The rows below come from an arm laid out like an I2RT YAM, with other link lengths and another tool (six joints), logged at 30 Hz.
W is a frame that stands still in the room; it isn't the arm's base.
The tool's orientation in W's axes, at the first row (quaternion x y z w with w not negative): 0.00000 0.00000 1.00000 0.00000
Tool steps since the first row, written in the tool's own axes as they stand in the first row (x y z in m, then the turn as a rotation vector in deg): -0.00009 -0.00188 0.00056 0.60 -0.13 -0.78; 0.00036 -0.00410 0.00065 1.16 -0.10 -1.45; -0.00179 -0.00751 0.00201 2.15 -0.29 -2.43; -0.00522 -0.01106 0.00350 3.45 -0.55 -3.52; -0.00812 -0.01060 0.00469 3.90 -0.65 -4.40; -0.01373 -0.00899 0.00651 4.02 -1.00 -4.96; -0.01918 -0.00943 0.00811 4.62 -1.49 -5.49; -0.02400 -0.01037 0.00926 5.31 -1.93 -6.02
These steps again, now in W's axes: 0.00009 0.00188 0.00056 -0.60 0.13 -0.78; -0.00036 0.00410 0.00065 -1.16 0.10 -1.45; 0.00179 0.00751 0.00201 -2.15 0.29 -2.43; 0.00522 0.01106 0.00350 -3.45 0.55 -3.52; 0.00812 0.01060 0.00469 -3.90 0.65 -4.40; 0.01373 0.00899 0.00651 -4.02 1.00 -4.96; 0.01918 0.00943 0.00811 -4.62 1.49 -5.49; 0.02400 0.01037 0.00926 -5.31 1.93 -6.02
